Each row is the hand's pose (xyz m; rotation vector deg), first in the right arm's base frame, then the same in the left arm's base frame.
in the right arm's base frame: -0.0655 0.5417 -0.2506 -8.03 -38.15 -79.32
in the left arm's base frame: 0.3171 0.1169 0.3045 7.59 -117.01 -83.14
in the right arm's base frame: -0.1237 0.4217 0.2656 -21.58 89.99 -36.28
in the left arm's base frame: -0.1626 0.3042 0.4425 -7.59 19.46 -71.10
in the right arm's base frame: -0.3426 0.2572 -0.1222 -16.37 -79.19 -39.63
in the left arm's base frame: -0.0347 -0.0628 0.1699 -34.12 -152.75 -40.61
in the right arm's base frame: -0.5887 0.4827 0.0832 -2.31 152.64 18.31
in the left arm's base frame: -0.1817 0.2235 -0.0538 -0.20 87.08 -25.53
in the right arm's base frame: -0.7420 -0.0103 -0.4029 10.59 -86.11 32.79
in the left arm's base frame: -0.1135 -0.4657 -0.2061 -53.22 -131.40 51.55
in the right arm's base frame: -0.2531 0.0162 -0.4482 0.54 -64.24 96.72
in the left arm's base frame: 0.1336 -0.4392 0.2182 -88.32 -72.18 95.23
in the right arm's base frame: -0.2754 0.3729 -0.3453 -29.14 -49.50 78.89
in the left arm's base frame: 0.2212 -0.0885 0.1309 -107.69 -68.53 56.06
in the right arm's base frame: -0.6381 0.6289 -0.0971 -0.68 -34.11 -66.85
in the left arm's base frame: 0.0088 0.2398 -0.1943 5.15 -112.57 -67.74
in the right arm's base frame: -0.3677 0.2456 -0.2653 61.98 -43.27 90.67
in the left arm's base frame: 0.0593 -0.1543 0.1064 -23.56 -57.97 109.69
